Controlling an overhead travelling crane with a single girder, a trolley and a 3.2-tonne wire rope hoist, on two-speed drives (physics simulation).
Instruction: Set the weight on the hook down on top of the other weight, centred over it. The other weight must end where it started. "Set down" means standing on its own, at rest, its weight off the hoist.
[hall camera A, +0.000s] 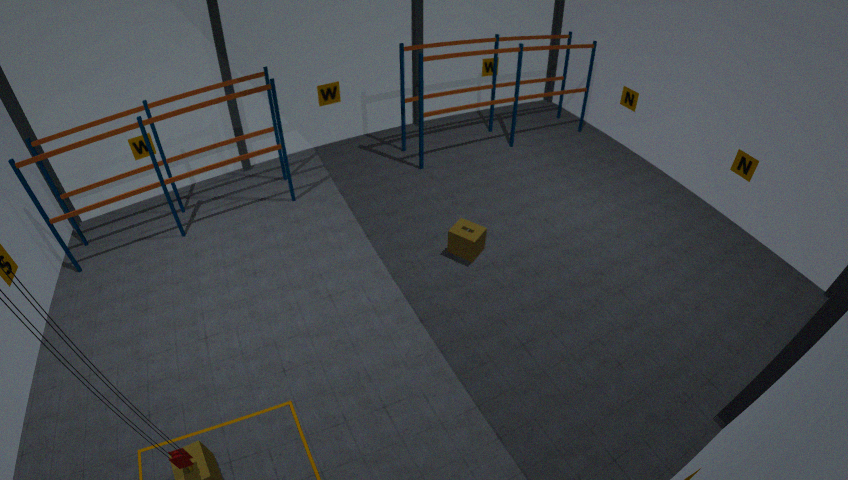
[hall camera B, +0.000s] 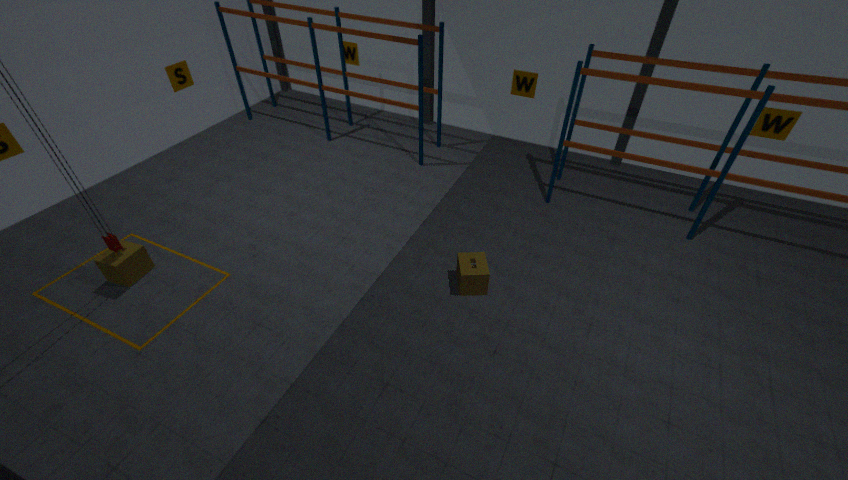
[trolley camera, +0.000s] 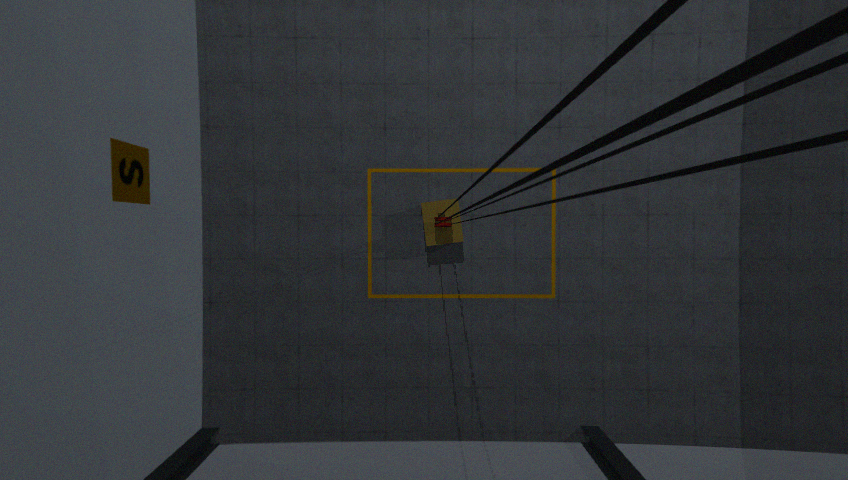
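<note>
My gripper, the hook under a red block (hall camera A: 180, 457) (hall camera B: 112, 242) (trolley camera: 442, 221), is shut on a yellow box-shaped weight (hall camera A: 205, 462) (hall camera B: 132, 268) (trolley camera: 430, 230). This weight hangs a little above the floor inside the yellow outline, with its shadow beneath and to one side. It is cut off by the lower edge in hall camera A. The other weight (hall camera A: 466, 243) (hall camera B: 473, 280), also a yellow box with a dark mark on top, stands upright on the darker floor, well apart from the hanging one. It does not show in the trolley view.
A yellow floor outline (hall camera A: 215, 426) (hall camera B: 183, 254) (trolley camera: 461, 295) surrounds the hanging weight's place. Two blue and orange racks (hall camera A: 421, 113) (hall camera A: 160, 173) (hall camera B: 421, 101) (hall camera B: 730, 163) stand along the W wall. The S wall (trolley camera: 101, 297) is left of the outline in the trolley view.
</note>
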